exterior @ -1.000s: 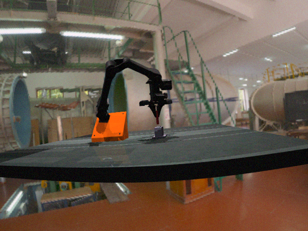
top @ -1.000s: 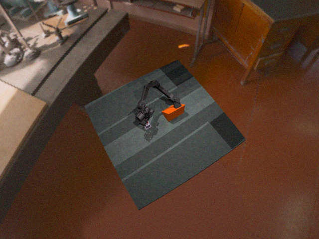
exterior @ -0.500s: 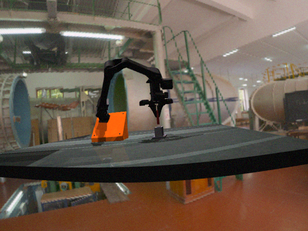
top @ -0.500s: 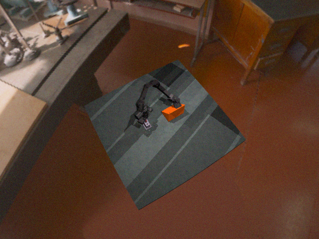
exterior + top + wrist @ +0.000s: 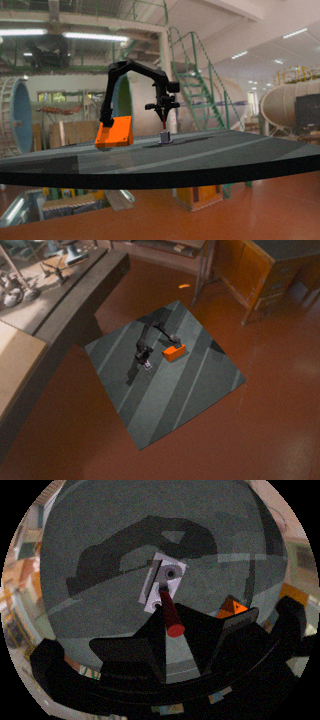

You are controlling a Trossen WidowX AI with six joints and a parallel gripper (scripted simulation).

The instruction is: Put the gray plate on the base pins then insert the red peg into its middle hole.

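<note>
My gripper tip is 70 mm above the gray plate. From my gripper tip the other things lie so: base 100 mm below; then red peg right at my gripper tip.
</note>
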